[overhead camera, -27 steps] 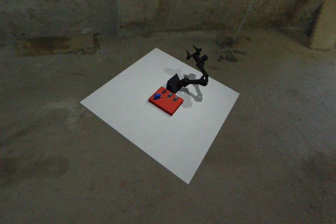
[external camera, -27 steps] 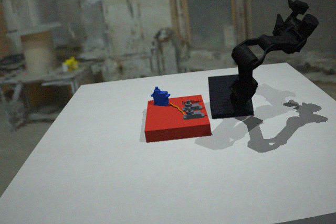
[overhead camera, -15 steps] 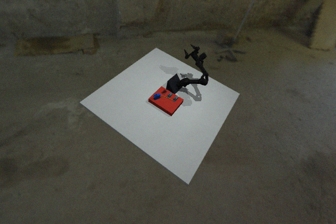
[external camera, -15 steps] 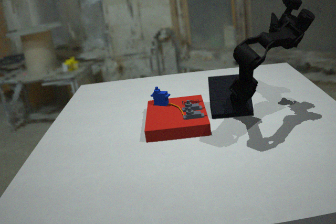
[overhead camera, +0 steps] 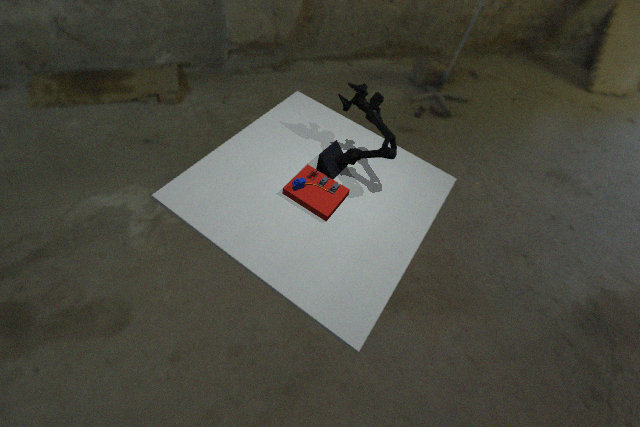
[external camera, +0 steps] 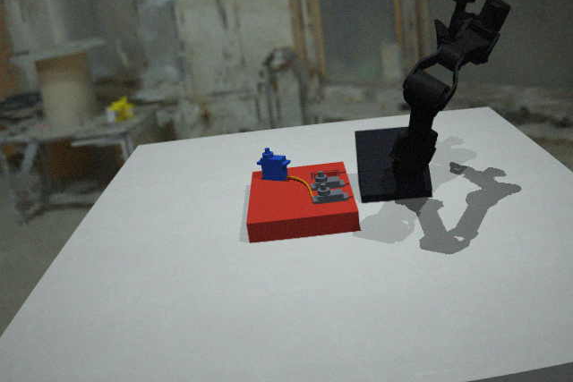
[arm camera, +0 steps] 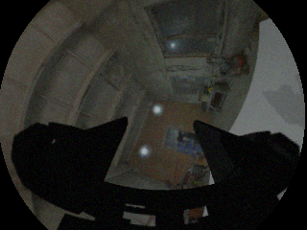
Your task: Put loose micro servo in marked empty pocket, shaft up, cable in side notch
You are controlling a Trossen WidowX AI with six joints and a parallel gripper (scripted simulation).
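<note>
My gripper tip is 45 cm short of the deck, 15 cm to the right of it and 41 cm above it.
</note>
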